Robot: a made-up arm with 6 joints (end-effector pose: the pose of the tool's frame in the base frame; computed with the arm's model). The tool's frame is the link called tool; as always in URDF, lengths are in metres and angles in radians. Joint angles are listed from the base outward.
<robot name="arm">
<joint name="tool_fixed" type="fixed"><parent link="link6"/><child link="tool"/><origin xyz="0 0 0" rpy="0 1.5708 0"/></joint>
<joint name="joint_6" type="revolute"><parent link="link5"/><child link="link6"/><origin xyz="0 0 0.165" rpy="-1.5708 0 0"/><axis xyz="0 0 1"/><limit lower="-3.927" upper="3.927"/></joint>
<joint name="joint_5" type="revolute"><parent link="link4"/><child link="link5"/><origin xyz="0 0 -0.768" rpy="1.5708 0 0"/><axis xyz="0 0 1"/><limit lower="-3.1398" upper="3.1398"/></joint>
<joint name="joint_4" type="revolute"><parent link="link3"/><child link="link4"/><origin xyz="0 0 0" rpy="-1.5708 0 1.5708"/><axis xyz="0 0 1"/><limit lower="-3.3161" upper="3.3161"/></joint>
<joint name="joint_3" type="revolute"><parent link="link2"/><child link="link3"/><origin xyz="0 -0.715 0" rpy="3.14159 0 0"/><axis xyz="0 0 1"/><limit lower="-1.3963" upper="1.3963"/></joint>
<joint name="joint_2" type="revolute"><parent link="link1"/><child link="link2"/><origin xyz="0 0 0" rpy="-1.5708 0 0"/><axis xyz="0 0 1"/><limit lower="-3.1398" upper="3.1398"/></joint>
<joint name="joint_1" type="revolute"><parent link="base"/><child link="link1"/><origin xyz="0 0 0.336" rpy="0 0 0"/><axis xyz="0 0 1"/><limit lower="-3.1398" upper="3.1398"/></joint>
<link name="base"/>
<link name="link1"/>
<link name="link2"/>
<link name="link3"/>
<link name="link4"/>
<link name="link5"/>
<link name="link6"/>
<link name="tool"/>
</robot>
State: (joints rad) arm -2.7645 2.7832 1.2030 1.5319 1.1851 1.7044
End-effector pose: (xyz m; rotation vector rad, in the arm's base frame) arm -0.3821 -0.1444 -1.1031 -1.2165 1.2166 -0.5928
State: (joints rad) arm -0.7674 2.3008 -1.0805 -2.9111 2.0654 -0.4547
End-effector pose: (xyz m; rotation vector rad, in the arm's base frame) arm -0.0355 0.2574 0.0781 -2.3669 0.8848 -1.4298
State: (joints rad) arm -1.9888 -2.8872 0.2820 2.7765 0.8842 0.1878
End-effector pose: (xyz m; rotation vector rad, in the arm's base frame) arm 0.5249 0.8020 -0.4361 0.6023 -0.6207 0.8397
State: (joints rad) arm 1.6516 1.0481 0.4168 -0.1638 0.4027 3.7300
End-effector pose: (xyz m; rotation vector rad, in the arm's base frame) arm 0.0635 1.2328 0.2180 1.8108 1.9402 0.2174
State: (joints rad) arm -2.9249 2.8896 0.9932 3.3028 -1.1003 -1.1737
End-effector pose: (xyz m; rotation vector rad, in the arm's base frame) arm 0.1253 -0.1392 -1.0756 0.1583 1.9557 -1.1572
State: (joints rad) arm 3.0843 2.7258 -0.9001 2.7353 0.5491 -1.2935
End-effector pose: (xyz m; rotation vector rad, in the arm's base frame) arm 0.4119 -0.1754 -0.0182 1.5579 -0.9621 0.6354
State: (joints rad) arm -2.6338 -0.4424 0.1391 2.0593 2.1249 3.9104
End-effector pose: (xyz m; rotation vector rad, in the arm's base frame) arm -0.1857 -0.1920 1.5258 0.6848 0.4575 -0.8899
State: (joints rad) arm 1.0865 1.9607 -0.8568 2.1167 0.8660 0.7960
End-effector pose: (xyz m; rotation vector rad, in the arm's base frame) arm -0.0859 0.0206 -0.3140 -0.1904 -0.2756 -2.7446
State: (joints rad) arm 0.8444 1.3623 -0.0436 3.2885 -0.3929 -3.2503
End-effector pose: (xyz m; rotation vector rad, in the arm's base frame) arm 0.4105 0.7078 -0.2776 -0.4264 0.9586 0.8334
